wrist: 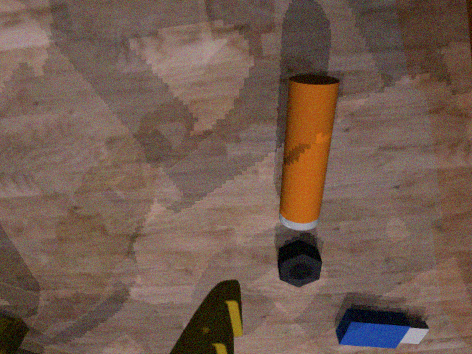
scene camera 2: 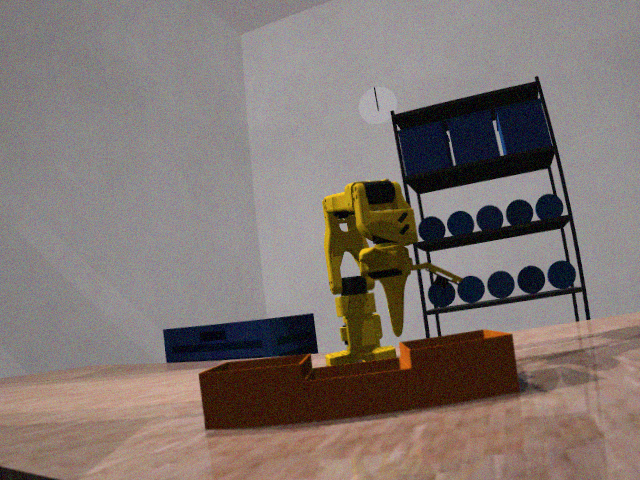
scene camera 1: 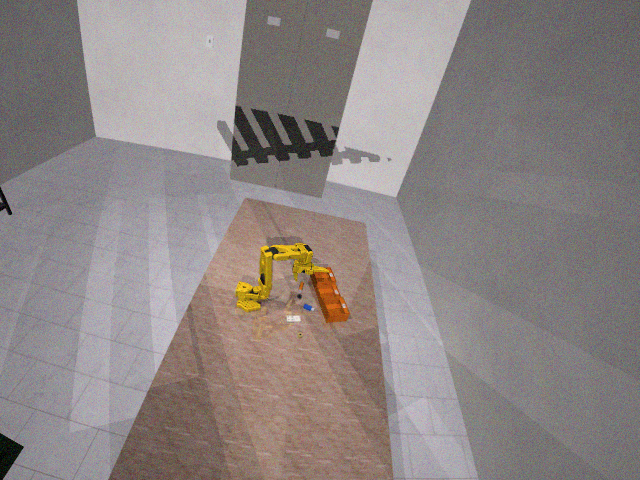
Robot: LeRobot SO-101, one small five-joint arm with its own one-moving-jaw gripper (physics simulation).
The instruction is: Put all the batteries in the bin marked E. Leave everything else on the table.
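Places are measured from the arm's base along level axes (x ahead, y left, z up), in metres.
Pixels of known places: end effector, tool point: (wrist: 240,300) (scene camera 2: 397,332) (scene camera 1: 297,281); arm's base, origin of the base link: (scene camera 1: 255,301).
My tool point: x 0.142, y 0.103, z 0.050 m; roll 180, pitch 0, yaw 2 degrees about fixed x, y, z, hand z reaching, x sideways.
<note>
Ahead of a thing's pixels: the offset from my tool point to its middle. "spot": to the spot under its first point.
The battery @(0.013 m left, 0.022 m ahead, 0.043 m down) (scene camera 1: 301,285) (wrist: 308,152) is an orange cylinder with a whitish end, lying on the table between the arm and the bin row. The orange bin row @(spot: 0.126 m right, 0.171 m ahead, 0.010 m down) (scene camera 1: 338,315) (scene camera 2: 356,400) has several compartments with small pale labels; the letters are too small to read, so I cannot tell which is E. My gripper (scene camera 1: 313,274) (scene camera 2: 428,308) is open and empty, raised above the table near the far end of the row. In the wrist view one notched jaw shows at the bottom, below and left of the battery, apart from it. The inside of the bins is hidden in scene camera 2.
A black hex nut @(0.036 m right, 0.022 m ahead, 0.046 m down) (scene camera 1: 299,296) (wrist: 300,263) lies close to the battery's whitish end. A blue USB stick @(0.085 m right, 0.064 m ahead, 0.047 m down) (scene camera 1: 308,307) (wrist: 375,334) lies beyond the nut, near the bins. A white domino @(0.151 m right, 0.011 m ahead, 0.047 m down) (scene camera 1: 293,318) and a small brass nut @(0.216 m right, 0.042 m ahead, 0.046 m down) (scene camera 1: 299,335) lie farther along the table.
</note>
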